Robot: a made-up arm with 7 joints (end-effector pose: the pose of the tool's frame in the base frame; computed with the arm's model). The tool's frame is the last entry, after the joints. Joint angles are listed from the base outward.
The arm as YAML. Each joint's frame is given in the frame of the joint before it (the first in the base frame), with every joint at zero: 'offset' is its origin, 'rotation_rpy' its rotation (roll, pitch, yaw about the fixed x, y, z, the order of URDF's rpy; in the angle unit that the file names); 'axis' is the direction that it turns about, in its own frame. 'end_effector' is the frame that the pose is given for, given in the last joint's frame.
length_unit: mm
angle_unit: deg
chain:
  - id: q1
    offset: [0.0, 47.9, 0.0]
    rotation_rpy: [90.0, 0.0, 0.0]
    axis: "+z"
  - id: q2
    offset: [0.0, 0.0, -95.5]
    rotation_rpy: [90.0, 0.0, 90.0]
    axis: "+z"
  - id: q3
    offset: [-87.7, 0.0, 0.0]
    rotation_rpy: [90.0, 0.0, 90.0]
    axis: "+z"
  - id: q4
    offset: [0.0, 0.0, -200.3]
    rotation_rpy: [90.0, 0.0, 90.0]
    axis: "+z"
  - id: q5
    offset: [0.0, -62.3, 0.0]
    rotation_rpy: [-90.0, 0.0, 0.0]
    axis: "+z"
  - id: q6
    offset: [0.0, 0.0, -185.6]
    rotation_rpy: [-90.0, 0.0, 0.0]
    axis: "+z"
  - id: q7
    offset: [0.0, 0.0, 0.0]
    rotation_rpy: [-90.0, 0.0, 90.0]
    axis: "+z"
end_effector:
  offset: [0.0, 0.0, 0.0]
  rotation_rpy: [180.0, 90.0, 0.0]
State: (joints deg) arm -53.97 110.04 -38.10 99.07 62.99 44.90 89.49
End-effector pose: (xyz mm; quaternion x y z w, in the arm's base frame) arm 67.5 429.0 -189.1 -0.4847 0.5067 0.0384 0.7120
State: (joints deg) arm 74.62 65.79 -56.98 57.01 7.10 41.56 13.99
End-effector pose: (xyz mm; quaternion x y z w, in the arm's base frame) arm 350.6 457.7 21.1 0.4734 -0.3481 -0.1371 0.7974
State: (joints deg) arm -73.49 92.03 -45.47 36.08 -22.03 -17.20 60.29
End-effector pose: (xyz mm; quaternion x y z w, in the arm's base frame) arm -54.0 635.1 -122.8 -0.2637 0.7658 -0.4628 0.3604
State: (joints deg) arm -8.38 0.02 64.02 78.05 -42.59 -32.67 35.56
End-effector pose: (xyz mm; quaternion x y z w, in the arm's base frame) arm 55.7 361.5 -351.1 0.2949 -0.4904 -0.2012 0.7950
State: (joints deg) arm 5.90 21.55 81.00 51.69 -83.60 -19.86 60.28
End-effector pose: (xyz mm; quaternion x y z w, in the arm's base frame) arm 65.2 484.3 -335.3 0.1183 -0.1484 -0.2050 0.9602
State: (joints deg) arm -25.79 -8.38 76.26 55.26 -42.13 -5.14 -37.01
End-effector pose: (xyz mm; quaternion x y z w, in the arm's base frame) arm -153.8 276.6 -429.4 0.6617 0.0015 0.1864 0.7262
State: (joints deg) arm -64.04 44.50 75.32 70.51 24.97 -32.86 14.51
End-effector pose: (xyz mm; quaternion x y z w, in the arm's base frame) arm -69.3 564.5 -99.6 0.4917 -0.5763 -0.1386 0.6379
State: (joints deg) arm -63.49 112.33 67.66 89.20 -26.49 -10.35 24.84
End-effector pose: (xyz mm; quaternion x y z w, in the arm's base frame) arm 330.9 325.9 59.8 0.4697 -0.2858 -0.7906 0.2694
